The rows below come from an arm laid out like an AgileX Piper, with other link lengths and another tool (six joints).
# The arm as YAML. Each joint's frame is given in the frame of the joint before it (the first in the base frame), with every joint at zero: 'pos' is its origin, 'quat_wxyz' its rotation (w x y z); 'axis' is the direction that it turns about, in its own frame. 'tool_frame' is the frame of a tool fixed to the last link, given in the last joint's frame.
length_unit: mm
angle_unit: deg
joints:
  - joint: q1
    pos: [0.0, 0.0, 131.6]
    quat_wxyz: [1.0, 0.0, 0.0, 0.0]
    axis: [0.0, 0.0, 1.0]
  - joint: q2
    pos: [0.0, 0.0, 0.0]
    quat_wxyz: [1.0, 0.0, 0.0, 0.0]
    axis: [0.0, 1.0, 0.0]
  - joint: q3
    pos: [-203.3, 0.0, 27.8]
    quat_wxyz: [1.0, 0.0, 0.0, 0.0]
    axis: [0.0, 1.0, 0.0]
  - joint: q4
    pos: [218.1, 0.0, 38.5]
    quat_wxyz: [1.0, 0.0, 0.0, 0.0]
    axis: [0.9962, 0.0, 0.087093]
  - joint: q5
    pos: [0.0, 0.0, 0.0]
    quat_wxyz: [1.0, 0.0, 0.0, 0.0]
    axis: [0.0, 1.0, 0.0]
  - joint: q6
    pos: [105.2, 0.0, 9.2]
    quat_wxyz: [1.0, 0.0, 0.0, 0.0]
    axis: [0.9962, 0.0, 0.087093]
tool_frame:
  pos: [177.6, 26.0, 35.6]
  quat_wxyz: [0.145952, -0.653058, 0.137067, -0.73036]
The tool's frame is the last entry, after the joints.
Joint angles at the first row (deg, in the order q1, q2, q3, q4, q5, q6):
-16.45, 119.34, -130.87, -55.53, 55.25, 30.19
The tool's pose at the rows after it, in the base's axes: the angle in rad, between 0 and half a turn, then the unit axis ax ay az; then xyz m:
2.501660 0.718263 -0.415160 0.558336 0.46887 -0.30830 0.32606
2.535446 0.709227 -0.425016 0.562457 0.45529 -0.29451 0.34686
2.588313 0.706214 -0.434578 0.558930 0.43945 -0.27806 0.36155
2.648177 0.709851 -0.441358 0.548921 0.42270 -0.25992 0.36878
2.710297 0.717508 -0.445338 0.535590 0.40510 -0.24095 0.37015
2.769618 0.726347 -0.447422 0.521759 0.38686 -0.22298 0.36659
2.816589 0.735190 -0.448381 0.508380 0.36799 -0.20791 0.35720
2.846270 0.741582 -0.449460 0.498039 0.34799 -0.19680 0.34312
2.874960 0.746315 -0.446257 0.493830 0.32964 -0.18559 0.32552
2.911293 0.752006 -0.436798 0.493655 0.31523 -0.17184 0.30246
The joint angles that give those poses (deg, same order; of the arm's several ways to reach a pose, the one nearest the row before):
-14.99, 116.23, -130.82, -55.52, 56.94, 29.86
-13.61, 112.27, -130.75, -53.72, 59.83, 28.92
-12.42, 107.62, -130.07, -50.39, 63.09, 27.32
-11.40, 102.55, -128.35, -46.52, 66.42, 25.64
-10.59, 96.94, -125.21, -42.53, 69.36, 24.31
-10.15, 90.74, -120.27, -38.75, 71.34, 23.61
-10.05, 83.93, -113.04, -35.71, 71.95, 23.67
-10.05, 76.46, -103.67, -33.96, 71.16, 24.57
-10.05, 68.25, -92.60, -32.60, 68.69, 25.79
-10.05, 59.66, -80.34, -30.98, 64.66, 26.81

